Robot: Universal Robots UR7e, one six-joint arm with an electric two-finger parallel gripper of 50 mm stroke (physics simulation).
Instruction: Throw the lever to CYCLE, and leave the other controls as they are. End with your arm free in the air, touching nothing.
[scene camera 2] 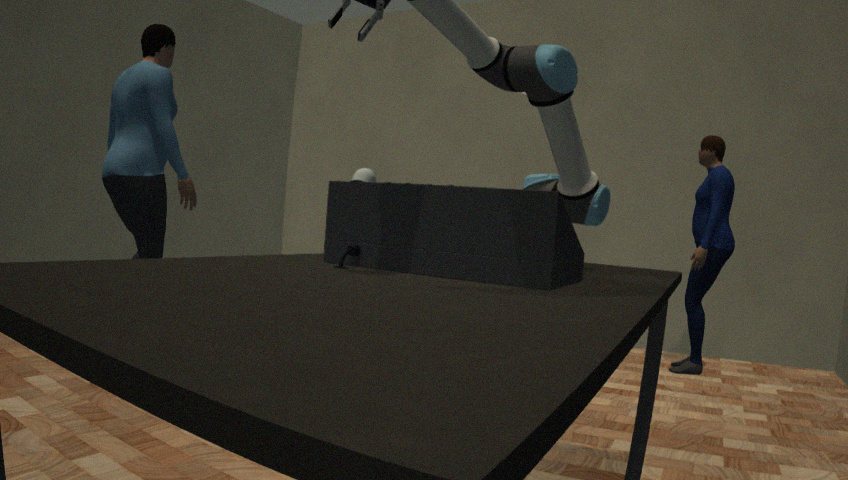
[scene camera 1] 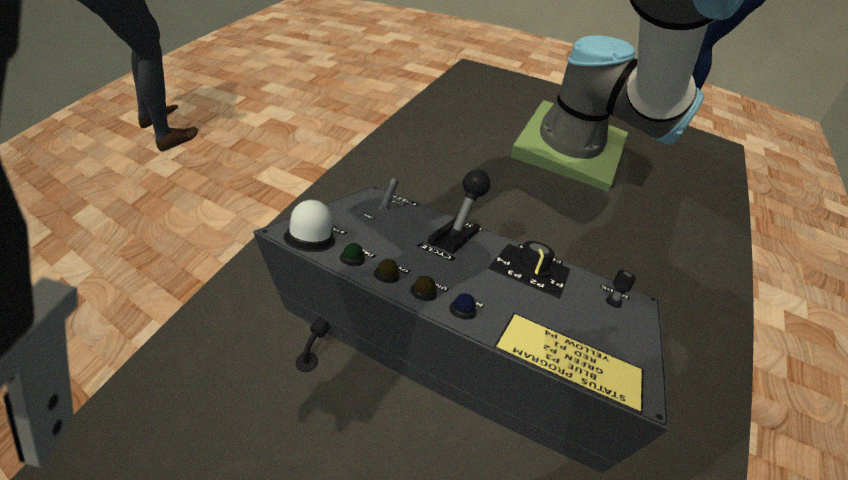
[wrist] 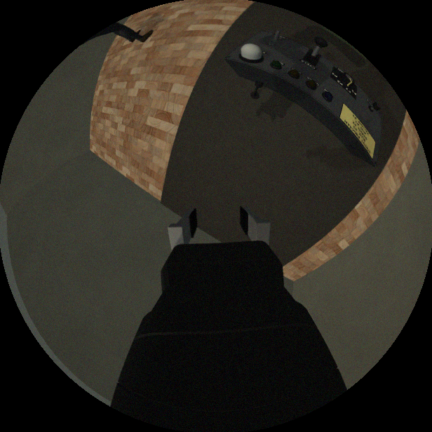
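Observation:
The lever, with a black ball knob on a grey shaft, stands in a black slot on the control box. In scene camera 1 it leans toward the robot base side, away from the CYCLE label. The label at the slot's other end is partly hidden by the shaft. The lever does not show in scene camera 2. My gripper is open and empty, high in the air and well apart from the box. One finger shows large at the left of scene camera 1.
The box also carries a grey toggle, a rotary knob with its yellow line toward P2, a black-tipped switch, a white dome, several small lamps and a yellow card. A short cable is beside the box. Two people stand beyond the table.

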